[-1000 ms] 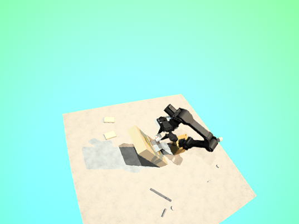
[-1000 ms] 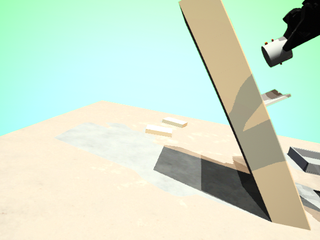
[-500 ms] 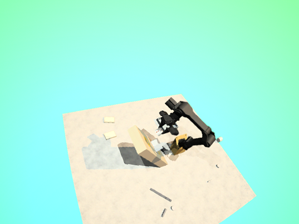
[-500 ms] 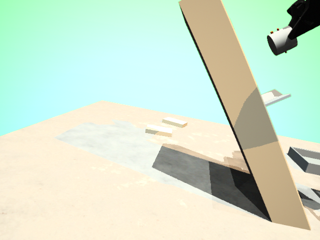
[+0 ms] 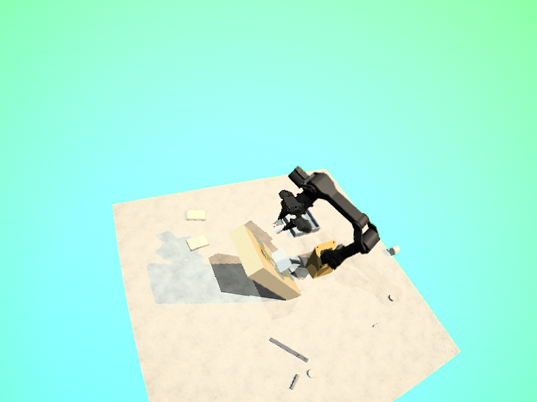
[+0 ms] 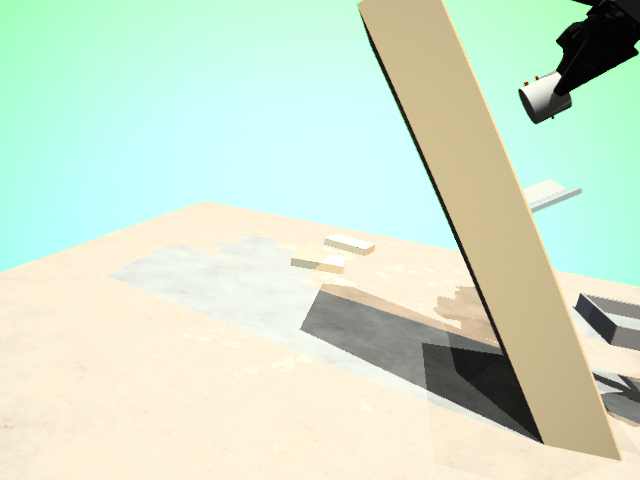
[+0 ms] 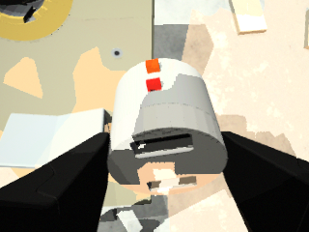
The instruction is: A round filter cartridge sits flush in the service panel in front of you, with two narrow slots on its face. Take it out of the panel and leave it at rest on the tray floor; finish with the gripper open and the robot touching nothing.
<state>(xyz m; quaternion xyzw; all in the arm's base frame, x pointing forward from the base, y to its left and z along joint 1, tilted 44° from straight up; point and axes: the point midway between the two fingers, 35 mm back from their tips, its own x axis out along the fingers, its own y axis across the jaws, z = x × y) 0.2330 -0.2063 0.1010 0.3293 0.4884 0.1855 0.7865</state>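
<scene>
Right now the grey tray is 280 mm behind my gripper tip, 210 mm to the right of it and 300 mm below it. From my gripper tip the other things lie so: round filter cartridge: right at my gripper tip.
</scene>
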